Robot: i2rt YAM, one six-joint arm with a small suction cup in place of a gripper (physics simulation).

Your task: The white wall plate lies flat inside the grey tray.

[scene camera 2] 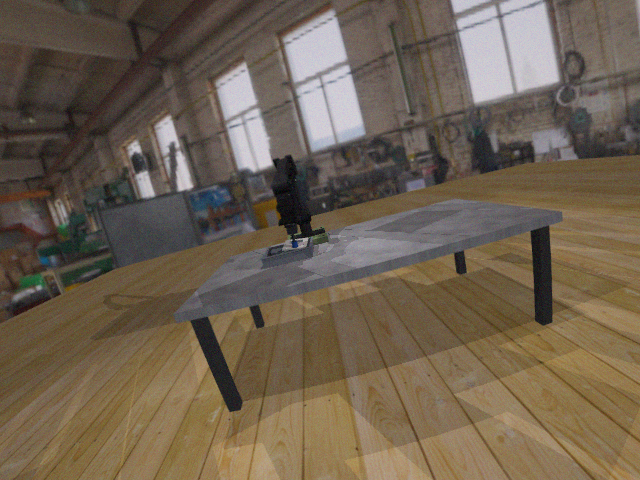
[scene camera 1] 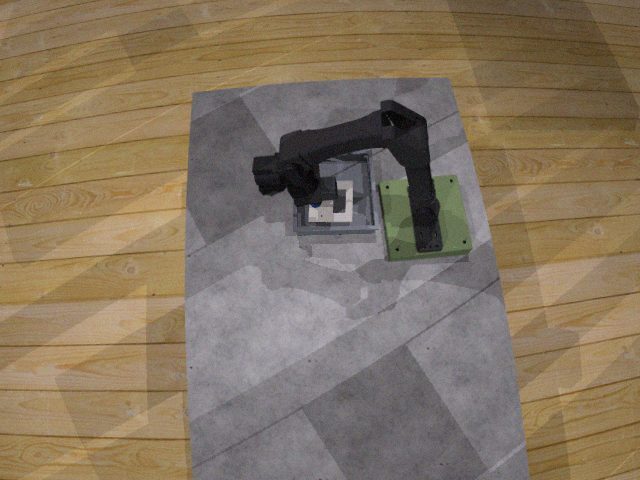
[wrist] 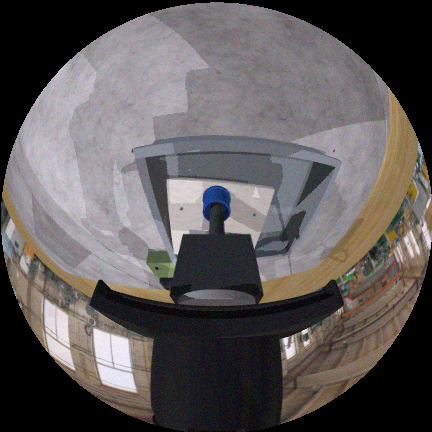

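The white wall plate (scene camera 1: 324, 216) (scene camera 2: 288, 248) (wrist: 186, 206) sits within the walls of the grey tray (scene camera 1: 332, 231) (scene camera 2: 284, 260) (wrist: 225, 144), towards its left side. My blue suction cup (scene camera 1: 315, 206) (scene camera 2: 294, 243) (wrist: 216, 201) presses on the plate's top face and holds it. The arm reaches from its base over the tray and hides part of the plate and the tray floor in scene camera 1. I cannot tell whether the plate rests fully on the tray floor.
The tray stands on a grey table (scene camera 1: 270, 357) (scene camera 2: 413, 238). The arm's green base plate (scene camera 1: 399, 224) (scene camera 2: 319, 236) (wrist: 158, 261) lies right beside the tray. Wooden floor surrounds the table.
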